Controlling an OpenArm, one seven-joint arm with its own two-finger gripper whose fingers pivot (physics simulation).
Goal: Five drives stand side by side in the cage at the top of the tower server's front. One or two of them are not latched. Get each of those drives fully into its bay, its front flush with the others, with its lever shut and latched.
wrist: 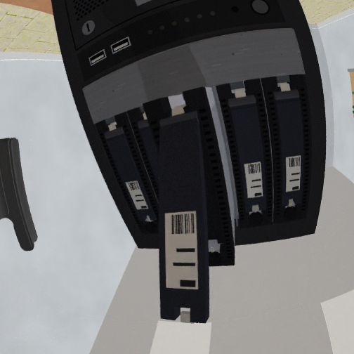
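Observation:
The black tower server (315, 150) shows its cage with five drives. The middle drive (220, 210) stands forward of its neighbours, and its lever (182, 170) is swung out toward the camera, its free end low in the view. The far-left drive (122, 162), the fourth drive (248, 140) and the far-right drive (287, 135) sit back with levers shut against their fronts. The second drive (148, 137) is mostly hidden behind the swung-out lever; its upper part sits back. My gripper is open and empty; one finger (17, 200) shows at the left edge, apart from the lever. The other is out of view.
Above the cage are a grey metal strip (215, 62), two USB ports (109, 51), a key lock and a round button (260, 6). A bright metal divider (224, 150) shows right of the middle drive. A pale surface lies around and below the tower.

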